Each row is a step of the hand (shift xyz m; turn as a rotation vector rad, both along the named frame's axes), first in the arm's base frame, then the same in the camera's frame.
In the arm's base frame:
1: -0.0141 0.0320 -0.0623 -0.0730 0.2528 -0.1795
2: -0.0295 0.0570 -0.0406 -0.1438 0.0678 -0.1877
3: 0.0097 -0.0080 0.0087 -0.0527 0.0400 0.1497
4: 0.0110 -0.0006 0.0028 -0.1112 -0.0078 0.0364
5: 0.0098 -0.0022 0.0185 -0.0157 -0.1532 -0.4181
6: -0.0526 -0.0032 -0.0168 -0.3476 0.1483 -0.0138
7: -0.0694 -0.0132 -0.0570 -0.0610 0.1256 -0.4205
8: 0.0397 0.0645 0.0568 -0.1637 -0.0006 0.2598
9: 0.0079 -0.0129 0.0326 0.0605 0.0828 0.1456
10: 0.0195 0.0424 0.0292 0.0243 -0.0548 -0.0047
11: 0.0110 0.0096 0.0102 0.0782 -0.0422 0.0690
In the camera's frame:
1: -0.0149 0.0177 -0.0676 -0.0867 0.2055 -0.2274
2: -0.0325 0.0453 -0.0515 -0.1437 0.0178 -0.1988
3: 0.0100 -0.0053 0.0102 -0.0590 0.0651 0.1381
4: 0.0109 0.0008 0.0030 -0.1112 -0.0087 0.0362
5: 0.0095 0.0023 0.0187 0.0055 -0.2345 -0.3788
6: -0.0518 -0.0105 -0.0163 -0.3569 0.1159 -0.0466
7: -0.0669 -0.0295 -0.0538 -0.0597 0.0339 -0.4377
8: 0.0336 0.0774 0.0430 -0.1695 0.0391 0.2531
9: 0.0080 -0.0055 0.0346 0.0508 0.1146 0.1265
10: 0.0157 0.0487 0.0202 0.0283 -0.0526 0.0067
11: 0.0100 0.0122 0.0082 0.0793 -0.0215 0.0768

